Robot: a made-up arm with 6 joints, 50 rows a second.
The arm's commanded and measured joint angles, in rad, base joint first. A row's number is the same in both.
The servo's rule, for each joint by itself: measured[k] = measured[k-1] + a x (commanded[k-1-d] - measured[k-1]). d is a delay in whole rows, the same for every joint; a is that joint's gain. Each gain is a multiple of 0.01, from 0.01 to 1. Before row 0 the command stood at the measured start. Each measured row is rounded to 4 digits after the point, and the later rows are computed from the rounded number. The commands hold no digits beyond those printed.
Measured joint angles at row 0:
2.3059, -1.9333, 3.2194, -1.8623, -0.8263, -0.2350
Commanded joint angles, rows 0 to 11:
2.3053, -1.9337, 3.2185, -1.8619, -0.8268, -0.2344
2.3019, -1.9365, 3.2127, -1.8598, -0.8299, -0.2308
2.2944, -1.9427, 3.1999, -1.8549, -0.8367, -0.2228
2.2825, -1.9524, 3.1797, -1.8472, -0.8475, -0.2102
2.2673, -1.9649, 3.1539, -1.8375, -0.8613, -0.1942
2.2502, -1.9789, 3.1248, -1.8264, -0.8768, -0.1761
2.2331, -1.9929, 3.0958, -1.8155, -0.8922, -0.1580
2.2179, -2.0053, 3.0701, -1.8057, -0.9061, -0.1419
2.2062, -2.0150, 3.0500, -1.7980, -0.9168, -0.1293
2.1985, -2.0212, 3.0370, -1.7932, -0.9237, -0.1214
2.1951, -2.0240, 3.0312, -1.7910, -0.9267, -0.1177
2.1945, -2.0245, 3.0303, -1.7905, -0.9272, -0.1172
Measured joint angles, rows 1 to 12:
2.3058, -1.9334, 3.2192, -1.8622, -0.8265, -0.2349
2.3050, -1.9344, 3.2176, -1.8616, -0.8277, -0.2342
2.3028, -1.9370, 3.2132, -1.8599, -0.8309, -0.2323
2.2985, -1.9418, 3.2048, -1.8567, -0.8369, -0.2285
2.2919, -1.9490, 3.1921, -1.8519, -0.8457, -0.2227
2.2831, -1.9583, 3.1753, -1.8455, -0.8569, -0.2148
2.2726, -1.9690, 3.1554, -1.8380, -0.8696, -0.2051
2.2611, -1.9803, 3.1341, -1.8299, -0.8827, -0.1944
2.2496, -1.9911, 3.1131, -1.8219, -0.8950, -0.1833
2.2389, -2.0004, 3.0941, -1.8147, -0.9053, -0.1728
2.2297, -2.0077, 3.0784, -1.8088, -0.9130, -0.1634
2.2223, -2.0129, 3.0664, -1.8042, -0.9181, -0.1555
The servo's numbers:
d 0
a 0.21 0.31 0.25 0.25 0.36 0.17

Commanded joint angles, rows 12 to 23:
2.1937, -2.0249, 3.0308, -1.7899, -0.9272, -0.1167
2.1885, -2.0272, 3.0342, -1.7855, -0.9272, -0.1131
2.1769, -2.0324, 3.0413, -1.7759, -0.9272, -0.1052
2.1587, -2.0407, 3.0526, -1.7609, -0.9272, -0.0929
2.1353, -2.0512, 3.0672, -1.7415, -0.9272, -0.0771
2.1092, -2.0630, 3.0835, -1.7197, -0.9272, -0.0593
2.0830, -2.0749, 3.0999, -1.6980, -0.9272, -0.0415
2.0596, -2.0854, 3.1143, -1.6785, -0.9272, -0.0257
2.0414, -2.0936, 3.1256, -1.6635, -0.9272, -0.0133
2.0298, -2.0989, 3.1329, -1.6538, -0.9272, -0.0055
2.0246, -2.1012, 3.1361, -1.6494, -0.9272, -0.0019
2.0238, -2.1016, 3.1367, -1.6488, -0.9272, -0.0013
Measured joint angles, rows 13 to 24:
2.2163, -2.0166, 3.0575, -1.8006, -0.9214, -0.1489
2.2105, -2.0199, 3.0517, -1.7968, -0.9235, -0.1428
2.2034, -2.0238, 3.0491, -1.7916, -0.9248, -0.1364
2.1940, -2.0290, 3.0500, -1.7839, -0.9257, -0.1290
2.1817, -2.0359, 3.0543, -1.7733, -0.9262, -0.1202
2.1665, -2.0443, 3.0616, -1.7599, -0.9266, -0.1098
2.1490, -2.0538, 3.0712, -1.7444, -0.9268, -0.0982
2.1302, -2.0636, 3.0820, -1.7279, -0.9269, -0.0859
2.1116, -2.0729, 3.0929, -1.7118, -0.9270, -0.0736
2.0944, -2.0810, 3.1029, -1.6973, -0.9271, -0.0620
2.0797, -2.0873, 3.1112, -1.6853, -0.9271, -0.0518
2.0680, -2.0917, 3.1176, -1.6762, -0.9271, -0.0432

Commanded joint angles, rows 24 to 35:
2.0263, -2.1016, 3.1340, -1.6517, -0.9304, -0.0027
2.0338, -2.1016, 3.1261, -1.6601, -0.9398, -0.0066
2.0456, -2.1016, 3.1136, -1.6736, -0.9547, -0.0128
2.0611, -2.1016, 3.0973, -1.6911, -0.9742, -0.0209
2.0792, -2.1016, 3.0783, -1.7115, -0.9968, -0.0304
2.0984, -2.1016, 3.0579, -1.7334, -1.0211, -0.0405
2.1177, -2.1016, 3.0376, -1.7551, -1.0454, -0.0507
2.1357, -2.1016, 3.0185, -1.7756, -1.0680, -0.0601
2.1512, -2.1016, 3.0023, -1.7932, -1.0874, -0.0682
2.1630, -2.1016, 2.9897, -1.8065, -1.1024, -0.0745
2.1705, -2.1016, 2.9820, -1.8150, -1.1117, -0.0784
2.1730, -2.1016, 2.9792, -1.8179, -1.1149, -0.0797
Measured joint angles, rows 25 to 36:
2.0592, -2.0948, 3.1217, -1.6701, -0.9283, -0.0363
2.0539, -2.0969, 3.1228, -1.6676, -0.9324, -0.0313
2.0522, -2.0984, 3.1205, -1.6691, -0.9404, -0.0282
2.0541, -2.0994, 3.1147, -1.6746, -0.9526, -0.0270
2.0594, -2.1001, 3.1056, -1.6838, -0.9685, -0.0276
2.0676, -2.1006, 3.0937, -1.6962, -0.9874, -0.0298
2.0781, -2.1009, 3.0797, -1.7109, -1.0083, -0.0334
2.0902, -2.1011, 3.0644, -1.7271, -1.0298, -0.0379
2.1030, -2.1013, 3.0489, -1.7436, -1.0505, -0.0431
2.1156, -2.1014, 3.0341, -1.7593, -1.0692, -0.0484
2.1271, -2.1015, 3.0211, -1.7732, -1.0845, -0.0535
2.1367, -2.1015, 3.0106, -1.7844, -1.0954, -0.0580

